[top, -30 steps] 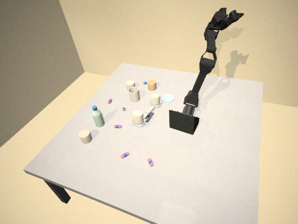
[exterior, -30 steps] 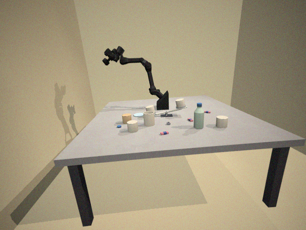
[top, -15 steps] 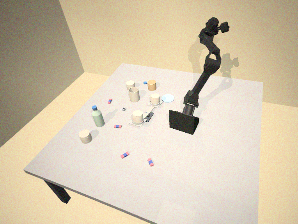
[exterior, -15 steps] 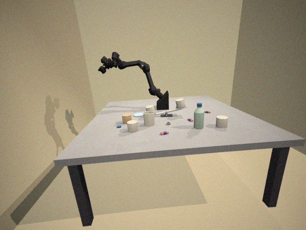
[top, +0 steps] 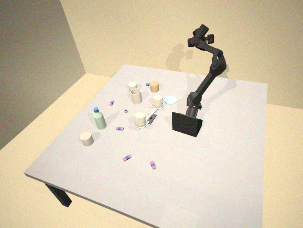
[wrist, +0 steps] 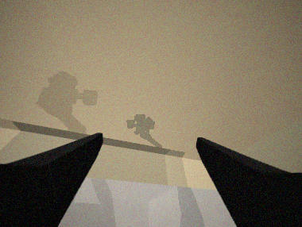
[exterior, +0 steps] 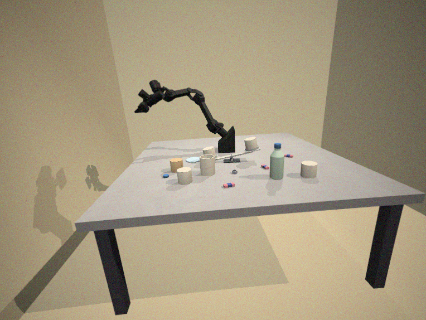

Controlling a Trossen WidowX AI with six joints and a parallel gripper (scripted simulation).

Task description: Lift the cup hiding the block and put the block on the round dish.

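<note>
My gripper tip is now 46 cm to the right of the green block, 29 cm above it and 22 cm short of it. The rest, counted from my gripper tip: pale blue round dish: 35 cm to the left, 33 cm below, 16 cm ahead; blue disc: 41 cm ahead, 33 cm below, 21 cm to the left; orange cylinder: 34 cm ahead, 29 cm below, 28 cm to the left.
</note>
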